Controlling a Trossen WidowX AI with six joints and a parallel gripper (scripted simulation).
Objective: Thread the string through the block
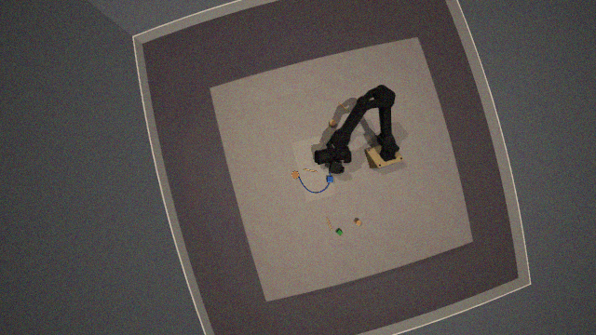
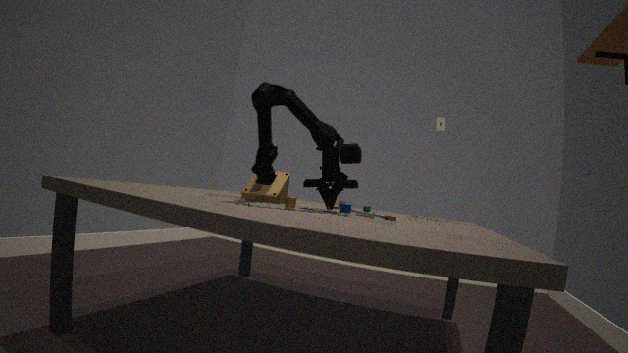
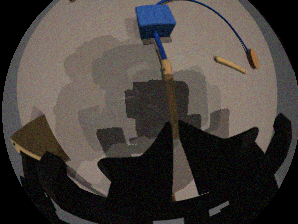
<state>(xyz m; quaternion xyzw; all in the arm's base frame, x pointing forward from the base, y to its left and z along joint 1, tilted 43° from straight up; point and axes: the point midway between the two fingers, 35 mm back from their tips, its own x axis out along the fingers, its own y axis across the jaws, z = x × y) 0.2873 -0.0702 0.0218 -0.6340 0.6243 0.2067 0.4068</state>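
Right now the blue block is 11 cm to the left of my gripper tip, 3 cm ahead of it and 1 cm above it. Round my gripper tip: green cube: 41 cm to the left, 5 cm ahead; then thin wooden stick: 4 cm to the left, 1 cm ahead, 1 cm above; then round wooden button: 20 cm ahead, 4 cm to the left.
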